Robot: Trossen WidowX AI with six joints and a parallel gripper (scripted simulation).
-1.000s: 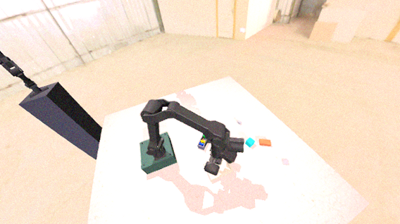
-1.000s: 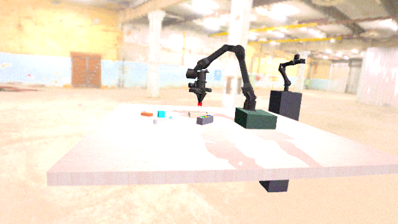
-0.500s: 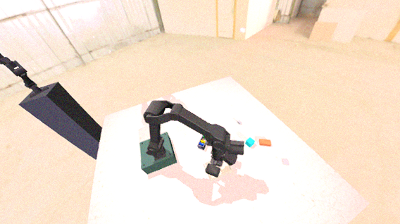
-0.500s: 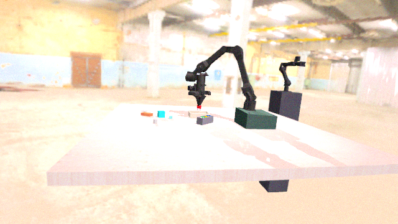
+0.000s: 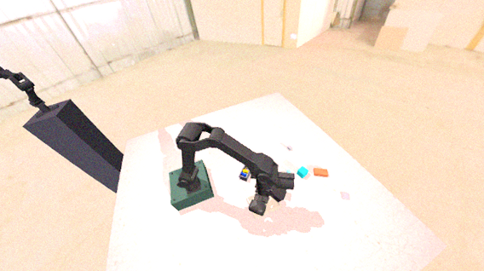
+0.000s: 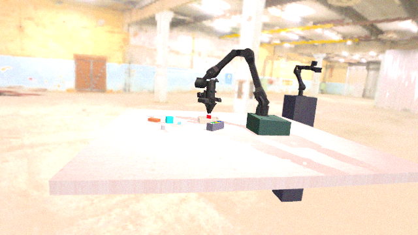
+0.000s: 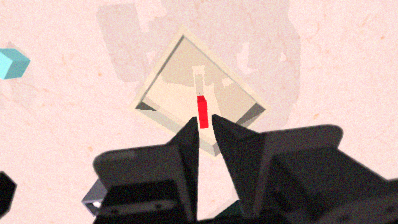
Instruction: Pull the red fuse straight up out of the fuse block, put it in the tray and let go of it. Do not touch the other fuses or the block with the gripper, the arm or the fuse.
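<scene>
Right now the tray is 5 cm below my gripper tip. The rest, counted from my gripper tip: orange block: 34 cm ahead, 2 cm to the left, 5 cm below; then cyan cube: 25 cm ahead, 6 cm to the left, 4 cm below.
</scene>
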